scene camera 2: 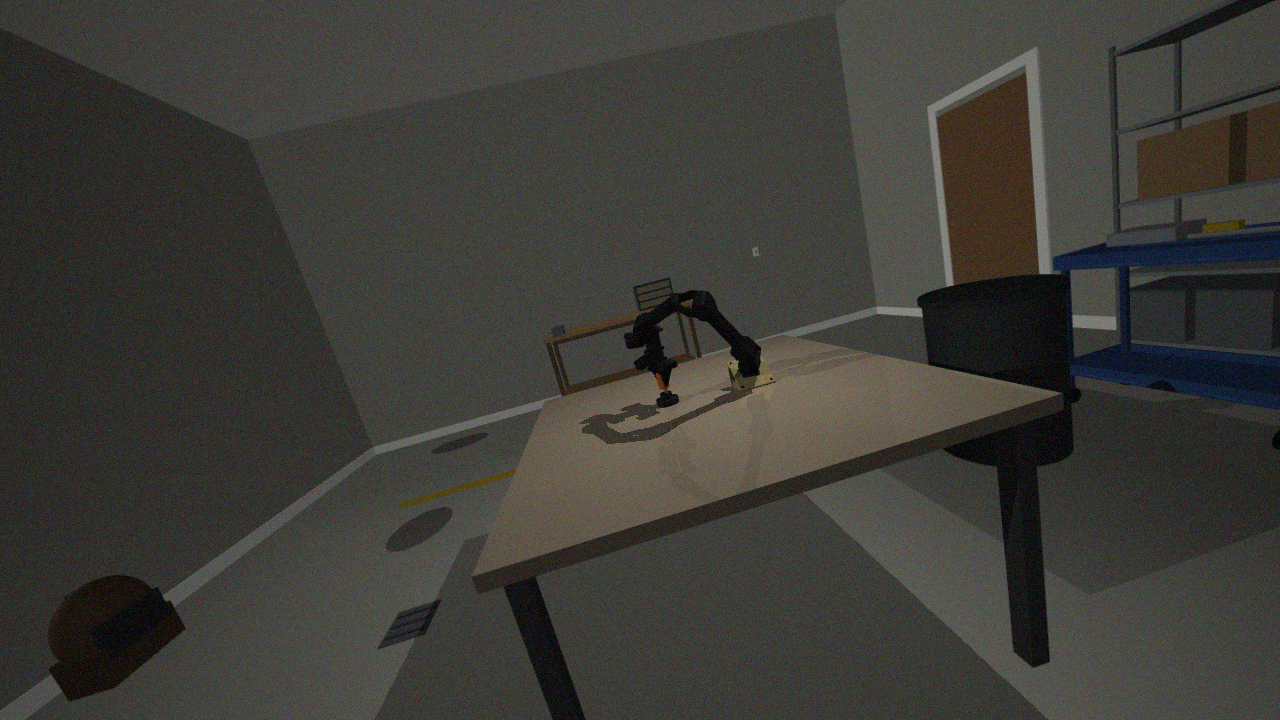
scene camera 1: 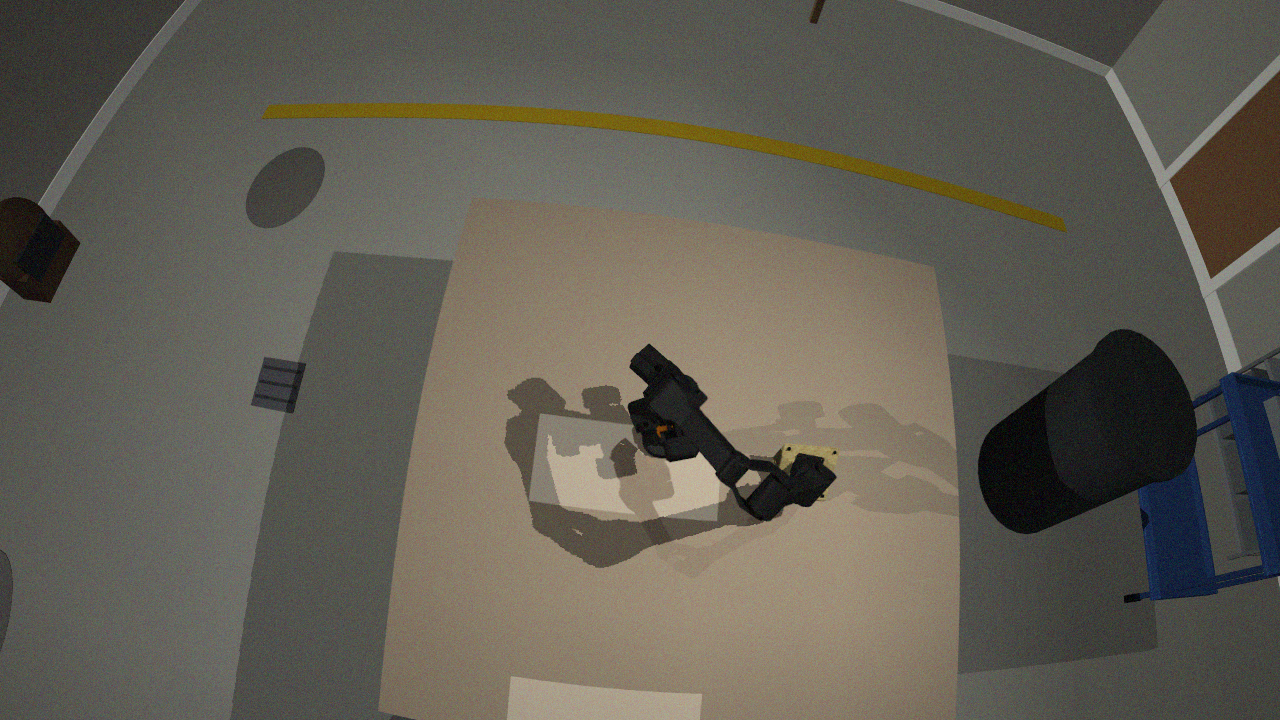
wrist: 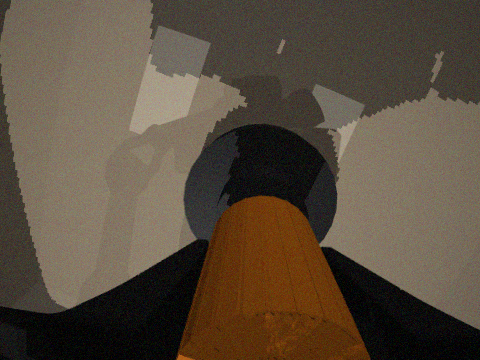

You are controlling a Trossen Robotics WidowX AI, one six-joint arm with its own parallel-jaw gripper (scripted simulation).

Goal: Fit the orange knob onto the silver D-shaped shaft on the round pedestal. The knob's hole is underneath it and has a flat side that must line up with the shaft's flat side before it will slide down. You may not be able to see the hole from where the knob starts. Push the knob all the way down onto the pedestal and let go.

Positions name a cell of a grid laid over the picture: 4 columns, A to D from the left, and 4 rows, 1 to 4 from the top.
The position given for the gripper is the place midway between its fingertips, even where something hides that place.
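Note:
The gripper (scene camera 1: C3) (scene camera 2: C3) (wrist: C3) is carrying an orange knob (wrist: C4). The scene also has a round pedestal (wrist: C2).

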